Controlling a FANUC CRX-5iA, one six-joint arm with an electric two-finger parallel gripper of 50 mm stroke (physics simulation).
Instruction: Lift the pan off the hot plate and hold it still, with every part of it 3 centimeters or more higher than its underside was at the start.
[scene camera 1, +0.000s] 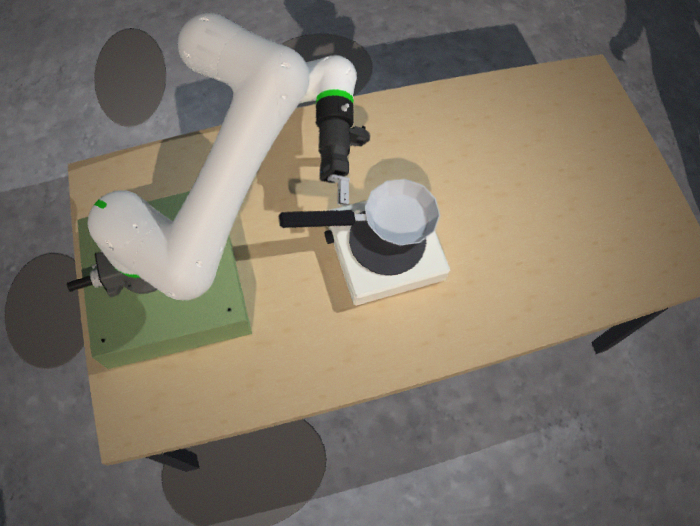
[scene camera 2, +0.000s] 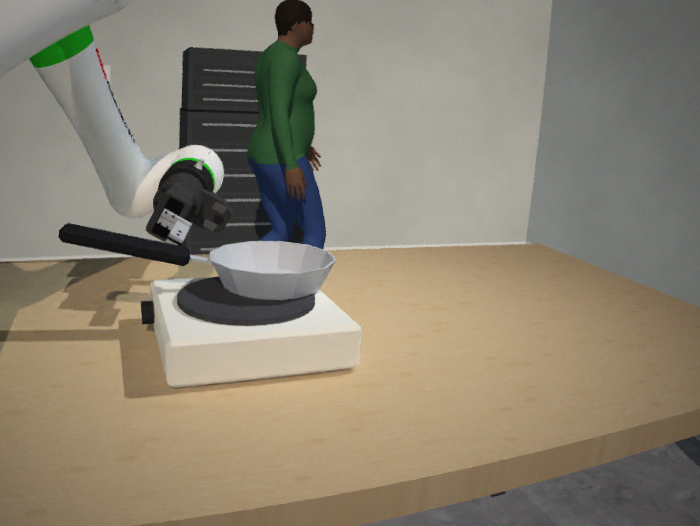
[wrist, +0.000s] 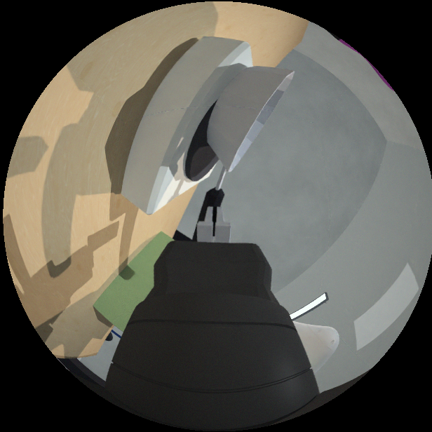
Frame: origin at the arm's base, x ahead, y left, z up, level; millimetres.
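Where they show: gripper, between the fingertips: (scene camera 1: 343, 204) (scene camera 2: 174, 241).
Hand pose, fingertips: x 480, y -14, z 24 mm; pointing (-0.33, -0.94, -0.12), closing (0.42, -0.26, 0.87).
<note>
After its pixels a point has its place.
The pan, a pale grey bowl (scene camera 1: 400, 213) {y -55, x 613, z -28 mm} (scene camera 2: 271, 277) {y -150, x 582, z 5 mm} (wrist: 245, 110) with a black handle (scene camera 1: 316, 218) {y -37, x 407, z 38 mm} (scene camera 2: 124, 244) {y -50, x 408, z 32 mm} (wrist: 215, 198), is over the back right part of the dark burner disc (scene camera 1: 384, 257) {y -150, x 536, z -32 mm} (scene camera 2: 203, 299) {y -112, x 502, z -32 mm} (wrist: 200, 160) of the white hot plate (scene camera 1: 367, 285) {y -201, x 475, z -40 mm} (scene camera 2: 260, 356) {y -226, x 546, z -67 mm} (wrist: 165, 115). Much of the disc's front shows uncovered. Whether the pan's underside touches the disc is unclear. The handle points left and rises outward. My gripper (scene camera 1: 344, 199) {y -14, x 480, z 24 mm} (scene camera 2: 179, 233) {y -14, x 480, z 24 mm} (wrist: 214, 215) is shut with nothing between its fingers. Its tips are close to the handle's bowl end, on the back side; contact is unclear.
A black knob (scene camera 1: 329, 236) {y -47, x 435, z -55 mm} (scene camera 2: 147, 312) {y -56, x 434, z -64 mm} sticks out of the hot plate's left side. The arm stands on a green base (scene camera 1: 198, 316) {y -164, x 87, z 1 mm} at the table's left end. Behind the table are a dark drawer cabinet (scene camera 2: 217, 84) and a person in green (scene camera 2: 285, 113).
</note>
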